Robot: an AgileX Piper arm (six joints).
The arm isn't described. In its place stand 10 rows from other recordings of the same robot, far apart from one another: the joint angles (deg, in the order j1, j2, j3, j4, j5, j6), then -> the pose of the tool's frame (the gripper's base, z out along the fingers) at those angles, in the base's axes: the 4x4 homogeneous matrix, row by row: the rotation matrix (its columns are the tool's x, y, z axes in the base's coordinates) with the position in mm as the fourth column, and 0 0 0 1 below.
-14.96, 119.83, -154.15, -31.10, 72.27, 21.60 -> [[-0.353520, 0.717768, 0.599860, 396.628], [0.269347, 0.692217, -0.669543, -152.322], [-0.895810, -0.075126, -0.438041, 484.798], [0, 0, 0, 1]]
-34.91, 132.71, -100.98, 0.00, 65.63, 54.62 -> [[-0.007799, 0.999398, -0.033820, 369.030], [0.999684, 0.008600, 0.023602, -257.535], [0.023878, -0.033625, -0.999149, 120.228], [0, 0, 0, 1]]
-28.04, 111.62, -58.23, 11.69, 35.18, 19.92 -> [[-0.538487, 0.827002, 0.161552, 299.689], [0.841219, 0.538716, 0.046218, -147.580], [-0.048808, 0.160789, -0.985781, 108.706], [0, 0, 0, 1]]
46.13, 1.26, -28.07, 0.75, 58.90, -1.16 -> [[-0.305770, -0.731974, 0.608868, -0.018], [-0.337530, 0.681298, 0.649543, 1.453], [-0.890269, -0.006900, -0.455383, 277.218], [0, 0, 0, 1]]
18.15, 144.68, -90.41, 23.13, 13.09, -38.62 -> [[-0.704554, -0.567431, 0.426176, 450.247], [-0.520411, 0.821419, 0.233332, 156.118], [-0.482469, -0.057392, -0.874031, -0.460], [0, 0, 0, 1]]
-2.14, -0.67, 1.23, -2.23, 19.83, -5.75 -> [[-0.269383, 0.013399, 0.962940, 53.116], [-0.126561, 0.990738, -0.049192, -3.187], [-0.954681, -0.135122, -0.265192, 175.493], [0, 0, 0, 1]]
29.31, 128.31, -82.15, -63.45, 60.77, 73.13 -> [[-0.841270, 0.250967, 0.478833, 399.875], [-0.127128, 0.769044, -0.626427, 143.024], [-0.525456, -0.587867, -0.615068, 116.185], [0, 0, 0, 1]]
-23.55, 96.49, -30.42, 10.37, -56.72, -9.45 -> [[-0.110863, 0.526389, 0.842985, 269.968], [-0.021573, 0.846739, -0.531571, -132.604], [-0.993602, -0.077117, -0.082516, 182.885], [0, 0, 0, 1]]
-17.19, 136.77, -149.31, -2.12, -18.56, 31.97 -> [[0.630524, -0.032840, 0.775475, 514.494], [0.327654, 0.916980, -0.227576, -158.042], [-0.703621, 0.397579, 0.588938, 438.398], [0, 0, 0, 1]]
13.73, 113.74, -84.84, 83.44, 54.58, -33.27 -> [[-0.940809, -0.182020, 0.285915, 402.145], [0.201178, 0.379006, 0.903262, 174.095], [-0.272775, 0.907316, -0.319954, 255.338], [0, 0, 0, 1]]
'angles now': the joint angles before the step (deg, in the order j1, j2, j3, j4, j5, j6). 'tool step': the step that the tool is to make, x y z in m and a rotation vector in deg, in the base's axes. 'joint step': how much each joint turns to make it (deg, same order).
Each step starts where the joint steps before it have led.
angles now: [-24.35 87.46 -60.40 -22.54 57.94 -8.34]
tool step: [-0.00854 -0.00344 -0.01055 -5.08 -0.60 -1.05]
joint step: [0.00 -0.94 4.40 -7.08 -4.28 6.20]
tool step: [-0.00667 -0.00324 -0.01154 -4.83 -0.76 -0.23]
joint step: [0.00 -0.38 4.20 -7.77 -4.28 6.82]
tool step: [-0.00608 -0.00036 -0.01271 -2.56 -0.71 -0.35]
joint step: [0.00 0.01 3.81 -5.75 -3.33 6.22]
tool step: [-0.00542 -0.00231 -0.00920 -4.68 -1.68 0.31]
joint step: [0.00 -0.12 3.77 -9.77 -3.43 9.29]
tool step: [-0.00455 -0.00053 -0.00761 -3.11 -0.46 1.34]
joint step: [0.00 0.01 2.96 -7.68 -2.07 6.38]
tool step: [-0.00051 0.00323 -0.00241 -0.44 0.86 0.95]
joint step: [0.78 0.00 0.76 -1.04 0.23 0.47]
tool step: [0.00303 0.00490 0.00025 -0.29 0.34 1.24]
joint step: [1.39 0.00 0.00 -0.21 0.42 0.00]
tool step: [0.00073 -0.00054 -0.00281 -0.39 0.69 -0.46]
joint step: [0.19 0.79 0.00 -0.81 0.66 1.03]
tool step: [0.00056 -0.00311 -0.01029 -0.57 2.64 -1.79]
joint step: [0.00 2.64 0.01 -1.44 1.91 2.09]
